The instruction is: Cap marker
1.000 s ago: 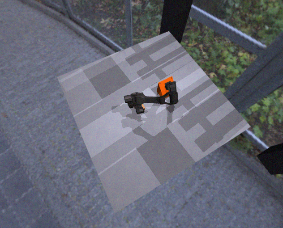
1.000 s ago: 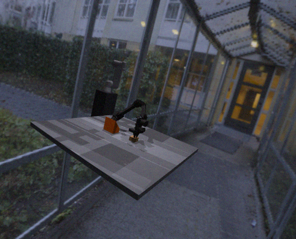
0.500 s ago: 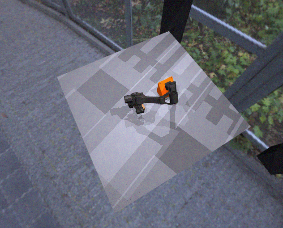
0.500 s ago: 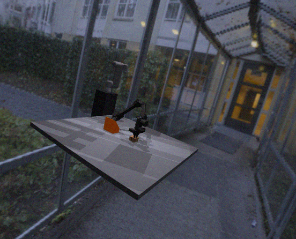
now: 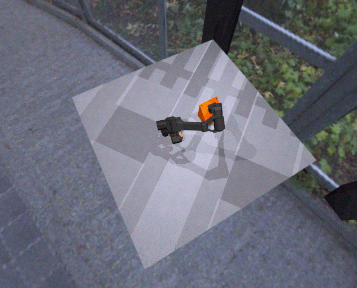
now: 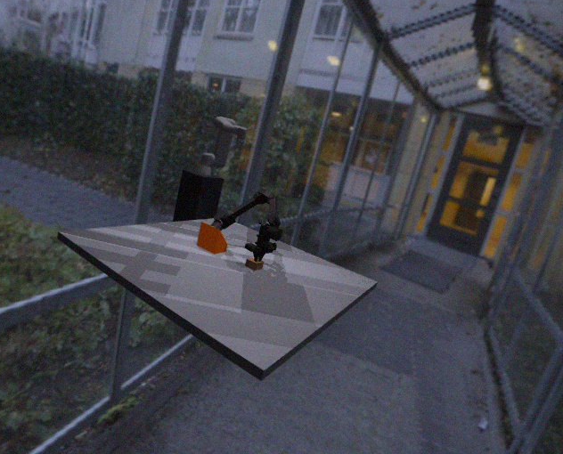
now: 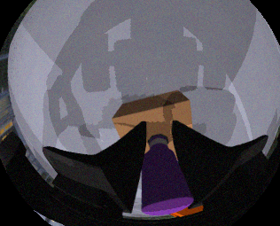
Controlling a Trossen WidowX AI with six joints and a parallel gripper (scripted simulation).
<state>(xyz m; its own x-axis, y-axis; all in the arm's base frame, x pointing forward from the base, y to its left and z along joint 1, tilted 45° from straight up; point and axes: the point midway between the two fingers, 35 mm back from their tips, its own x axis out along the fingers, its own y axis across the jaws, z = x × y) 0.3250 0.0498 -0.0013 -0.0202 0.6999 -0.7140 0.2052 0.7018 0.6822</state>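
Right now the purple cap is 5 cm above my gripper tip and 2 cm behind it. Also, from my gripper tip: holder block (2 cm below, 2 cm behind).
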